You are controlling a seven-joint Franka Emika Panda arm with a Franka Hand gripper.
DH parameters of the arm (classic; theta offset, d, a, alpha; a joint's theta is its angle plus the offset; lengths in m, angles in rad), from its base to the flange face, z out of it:
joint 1: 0 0.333 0 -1.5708
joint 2: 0 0 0 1.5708
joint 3: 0 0.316 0.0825 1.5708
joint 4: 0 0 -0.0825 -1.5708
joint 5: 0 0.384 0 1.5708
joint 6: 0 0 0.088 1.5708
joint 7: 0 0.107 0 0
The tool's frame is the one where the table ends.
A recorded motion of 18 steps. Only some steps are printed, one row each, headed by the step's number.
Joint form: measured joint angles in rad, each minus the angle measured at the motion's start. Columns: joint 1, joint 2, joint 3, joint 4, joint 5, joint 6, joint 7.
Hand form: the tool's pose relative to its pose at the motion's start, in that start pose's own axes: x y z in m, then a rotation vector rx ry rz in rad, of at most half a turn. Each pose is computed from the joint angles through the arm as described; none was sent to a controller.
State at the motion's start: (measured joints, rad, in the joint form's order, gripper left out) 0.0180 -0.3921 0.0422 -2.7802 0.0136 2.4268 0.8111
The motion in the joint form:
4: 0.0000 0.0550 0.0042 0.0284 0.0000 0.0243 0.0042
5: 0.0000 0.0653 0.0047 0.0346 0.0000 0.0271 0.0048
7: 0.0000 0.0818 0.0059 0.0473 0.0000 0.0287 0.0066
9: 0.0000 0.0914 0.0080 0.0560 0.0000 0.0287 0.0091
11: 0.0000 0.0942 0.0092 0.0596 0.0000 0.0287 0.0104
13: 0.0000 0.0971 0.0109 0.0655 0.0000 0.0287 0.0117
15: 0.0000 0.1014 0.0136 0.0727 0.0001 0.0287 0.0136
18: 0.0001 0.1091 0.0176 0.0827 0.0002 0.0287 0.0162
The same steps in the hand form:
4: 0.0064 -0.0094 0.0072 -0.0012 -0.0021 -0.0003
5: 0.0078 -0.0112 0.0084 -0.0020 -0.0032 -0.0003
7: 0.0102 -0.0147 0.0097 -0.0033 -0.0049 0.0002
9: 0.0115 -0.0173 0.0100 -0.0040 -0.0055 0.0005
11: 0.0120 -0.0185 0.0097 -0.0036 -0.0048 0.0006
13: 0.0128 -0.0205 0.0085 -0.0016 -0.0026 0.0002
15: 0.0137 -0.0230 0.0074 0.0003 -0.0003 -0.0005
18: 0.0147 -0.0265 0.0065 0.0017 0.0015 -0.0019

